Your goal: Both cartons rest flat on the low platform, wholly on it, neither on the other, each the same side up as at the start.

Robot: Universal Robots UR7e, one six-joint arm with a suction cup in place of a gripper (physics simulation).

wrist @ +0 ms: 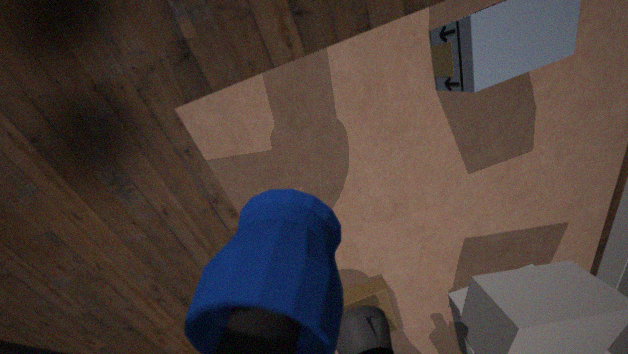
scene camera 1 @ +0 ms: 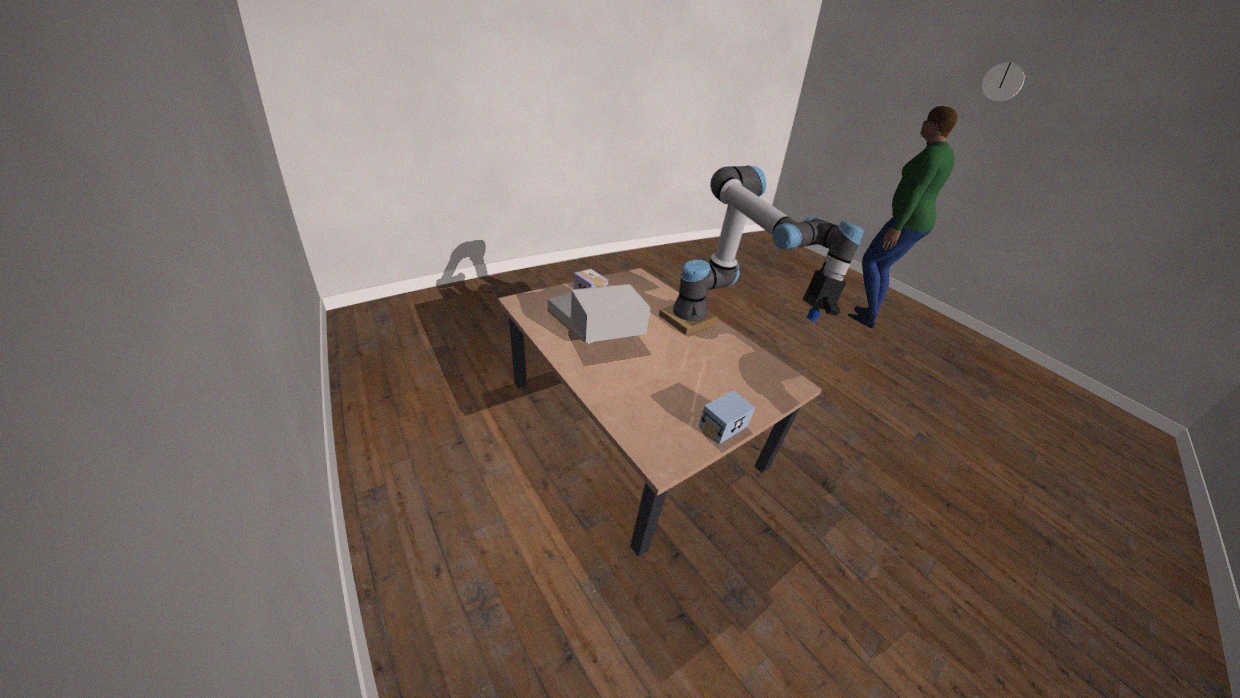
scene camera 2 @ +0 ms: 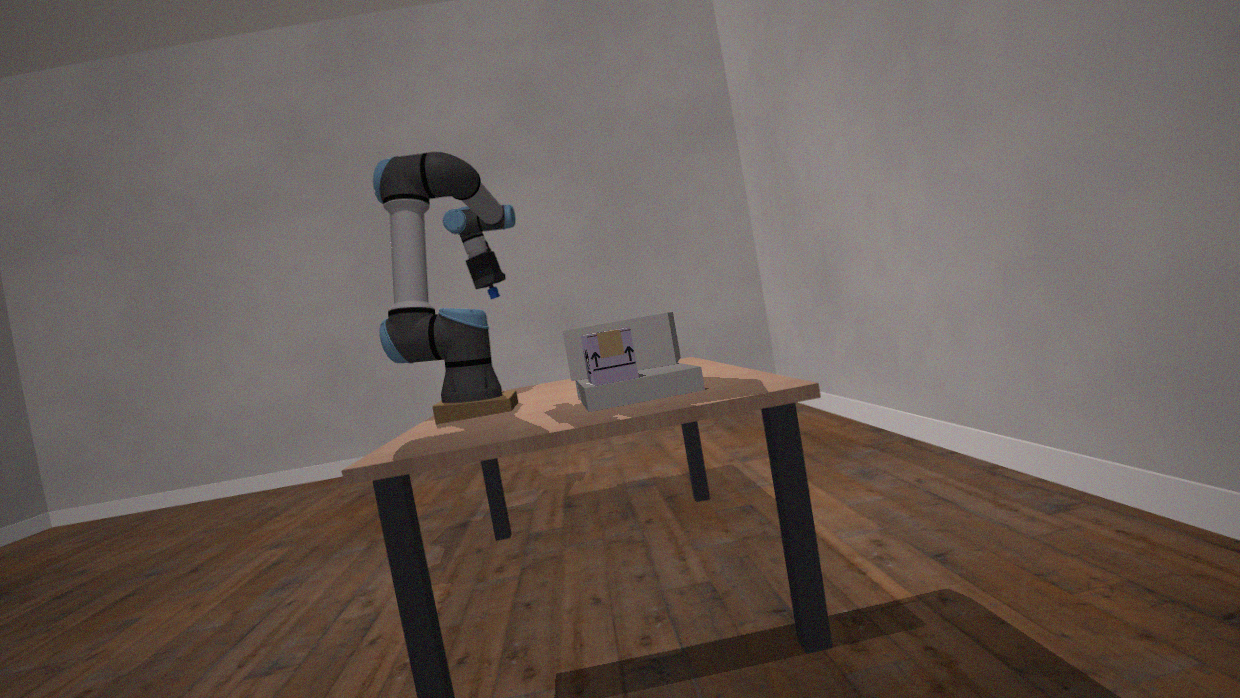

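Seen in the pictures: end effector, tool point: (wrist: pixel 289 233) (scene camera 1: pixel 811 318) (scene camera 2: pixel 495 297); arm's base, origin of the base link: (wrist: pixel 358 325) (scene camera 1: pixel 689 311) (scene camera 2: pixel 472 398).
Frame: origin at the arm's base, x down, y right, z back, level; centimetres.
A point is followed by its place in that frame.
The lilac carton (scene camera 1: pixel 590 278) {z -32.2, x -11.0, y 31.8 cm} (scene camera 2: pixel 610 357) {z -29.7, x -5.8, y 40.0 cm} stands upright on the low grey platform (scene camera 1: pixel 560 311) {z -48.1, x -0.1, y 30.9 cm} (scene camera 2: pixel 650 391) {z -36.3, x 2.2, y 41.3 cm}, its side arrows pointing up. The light blue carton (scene camera 1: pixel 727 417) {z -47.1, x -4.8, y -52.8 cm} (wrist: pixel 522 42) {z -41.9, x -4.8, y -49.8 cm} sits flat on the table near its far end from the platform; its side arrows appear to point down in the wrist view. My gripper, a blue suction cup (scene camera 1: pixel 813 315) (scene camera 2: pixel 492 293) (wrist: pixel 290 207), is open and holds nothing. It hangs in the air beyond the table's long edge, on the arm's side, away from both cartons. The lilac carton does not show in the wrist view.
A large grey block (scene camera 1: pixel 611 312) {z -45.4, x -12.5, y 2.8 cm} (wrist: pixel 550 310) {z -38.8, x -10.7, y 0.2 cm} stands beside the platform and hides part of it. The arm's base stands on a wooden board (scene camera 1: pixel 699 328) {z -3.7, x 2.6, y -9.2 cm} (scene camera 2: pixel 475 407) {z -0.8, x 1.7, y 9.1 cm} on the table (scene camera 1: pixel 624 416) {z -64.6, x 4.0, y -27.8 cm}. A person in green (scene camera 1: pixel 924 195) stands on the floor close to my wrist.
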